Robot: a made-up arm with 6 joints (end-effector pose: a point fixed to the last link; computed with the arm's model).
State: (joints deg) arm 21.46 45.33 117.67 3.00 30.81 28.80
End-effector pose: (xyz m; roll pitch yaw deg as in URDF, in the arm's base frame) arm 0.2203 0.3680 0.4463 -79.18 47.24 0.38
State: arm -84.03 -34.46 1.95 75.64 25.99 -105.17
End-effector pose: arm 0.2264 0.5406 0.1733 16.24 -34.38 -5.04
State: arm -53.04 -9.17 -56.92 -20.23 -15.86 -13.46
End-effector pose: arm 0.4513 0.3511 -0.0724 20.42 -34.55 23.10
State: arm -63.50 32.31 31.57 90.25 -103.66 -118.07
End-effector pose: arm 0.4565 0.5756 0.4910 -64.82 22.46 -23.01
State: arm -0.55 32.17 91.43 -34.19 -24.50 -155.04
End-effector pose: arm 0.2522 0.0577 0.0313 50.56 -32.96 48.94
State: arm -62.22 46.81 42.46 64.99 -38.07 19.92
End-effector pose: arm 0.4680 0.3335 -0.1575 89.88 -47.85 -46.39
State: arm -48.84 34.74 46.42 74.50 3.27 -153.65
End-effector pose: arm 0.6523 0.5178 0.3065 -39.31 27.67 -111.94
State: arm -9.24 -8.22 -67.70 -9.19 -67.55 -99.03
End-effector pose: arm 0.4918 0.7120 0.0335 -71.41 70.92 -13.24
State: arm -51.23 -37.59 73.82 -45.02 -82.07 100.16
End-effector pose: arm 0.0477 0.0988 0.2798 -51.82 -56.34 40.52
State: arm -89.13 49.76 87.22 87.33 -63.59 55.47
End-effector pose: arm 0.4255 0.2587 -0.0542 133.14 -61.12 -72.90
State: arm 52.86 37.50 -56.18 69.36 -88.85 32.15
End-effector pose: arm 0.0141 0.7263 -0.5452 156.23 6.80 9.40
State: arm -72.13 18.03 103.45 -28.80 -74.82 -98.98
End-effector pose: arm 0.2696 0.1994 0.3923 -68.83 -14.14 161.94
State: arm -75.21 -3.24 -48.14 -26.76 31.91 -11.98
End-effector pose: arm 0.6383 0.3923 -0.0174 173.26 -74.27 -145.67
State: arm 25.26 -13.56 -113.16 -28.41 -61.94 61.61
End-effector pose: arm -0.0836 0.6742 -0.3609 161.50 0.68 37.10
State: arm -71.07 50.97 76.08 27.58 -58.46 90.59
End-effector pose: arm 0.2074 0.2513 -0.2305 105.52 -52.51 -77.67
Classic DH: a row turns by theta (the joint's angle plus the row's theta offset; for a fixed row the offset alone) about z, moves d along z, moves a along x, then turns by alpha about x. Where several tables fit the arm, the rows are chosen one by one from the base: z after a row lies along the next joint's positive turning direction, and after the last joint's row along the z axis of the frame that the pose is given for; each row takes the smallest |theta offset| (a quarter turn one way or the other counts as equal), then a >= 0, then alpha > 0; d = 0 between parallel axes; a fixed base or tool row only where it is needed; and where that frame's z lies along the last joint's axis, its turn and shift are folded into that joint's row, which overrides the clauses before.
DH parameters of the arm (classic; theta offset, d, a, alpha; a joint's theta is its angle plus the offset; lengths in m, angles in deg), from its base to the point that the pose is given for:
base (fixed): 0 0.0575 0.0993 -90
joint 1: -0.57 0.4462 0.2799 -88.38
joint 2: 87.27 0.1072 -0.0274 -83.91
joint 3: 78.86 0.1889 -0.0815 170.56
joint 4: -13.11 0.2259 -0.2178 -83.34
joint 5: 39.88 0.1288 -0.0112 59.52
joint 6: 82.74 -0.2167 0.2431 53.51
tool (fixed): 120.46 0.2154 0 0

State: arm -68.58 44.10 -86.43 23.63 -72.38 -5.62
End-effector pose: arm 0.5981 0.5515 0.2778 25.17 -63.62 87.27
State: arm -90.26 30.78 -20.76 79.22 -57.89 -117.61
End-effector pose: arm 0.0923 0.5229 0.5235 -11.21 -27.33 6.73
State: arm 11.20 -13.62 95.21 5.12 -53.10 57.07
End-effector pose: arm 0.2488 0.0881 0.2484 -28.05 16.97 5.46
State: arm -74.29 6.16 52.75 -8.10 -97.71 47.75
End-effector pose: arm 0.0167 0.2129 0.1907 42.21 -15.78 -44.16
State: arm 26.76 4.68 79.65 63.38 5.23 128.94
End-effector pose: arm 0.3871 0.1432 -0.6397 91.95 -76.32 23.92
